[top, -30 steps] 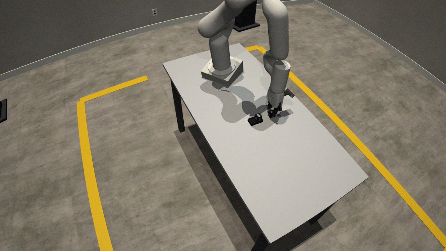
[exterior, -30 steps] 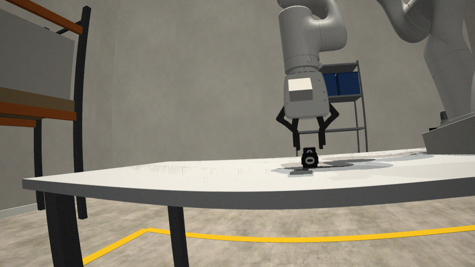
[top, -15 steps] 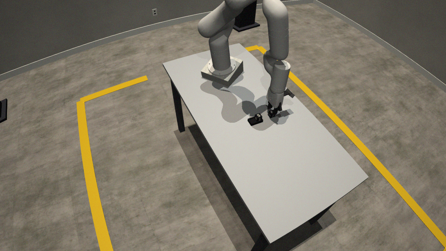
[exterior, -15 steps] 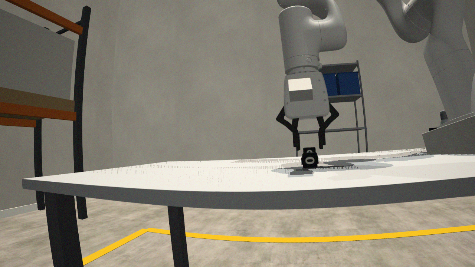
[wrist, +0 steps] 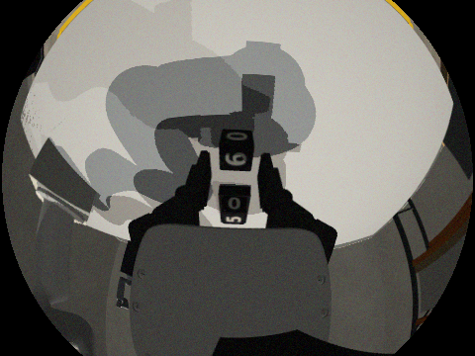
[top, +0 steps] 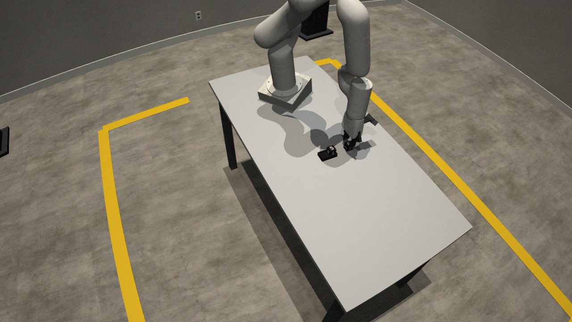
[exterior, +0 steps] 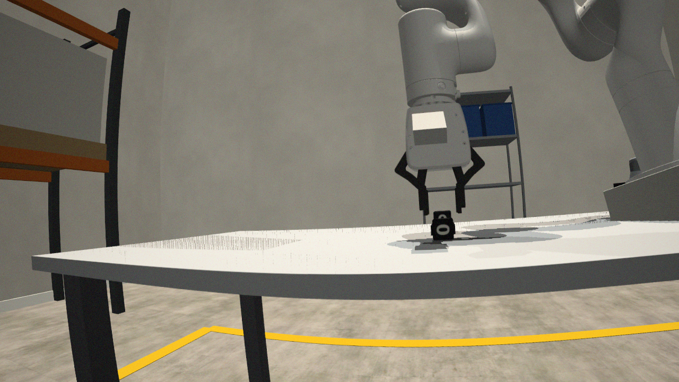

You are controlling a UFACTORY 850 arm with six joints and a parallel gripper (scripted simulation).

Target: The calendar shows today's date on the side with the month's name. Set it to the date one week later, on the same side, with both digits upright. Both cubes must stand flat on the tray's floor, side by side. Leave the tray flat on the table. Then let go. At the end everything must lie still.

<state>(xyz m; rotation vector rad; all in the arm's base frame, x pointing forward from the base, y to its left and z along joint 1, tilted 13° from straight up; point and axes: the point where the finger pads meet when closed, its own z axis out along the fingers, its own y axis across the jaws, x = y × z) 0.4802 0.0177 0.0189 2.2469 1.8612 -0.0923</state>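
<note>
Right now my hand is 4 cm above the black cube. Also, from my hand: black tray 2 cm behind, 11 cm to the right, 5 cm below.
</note>
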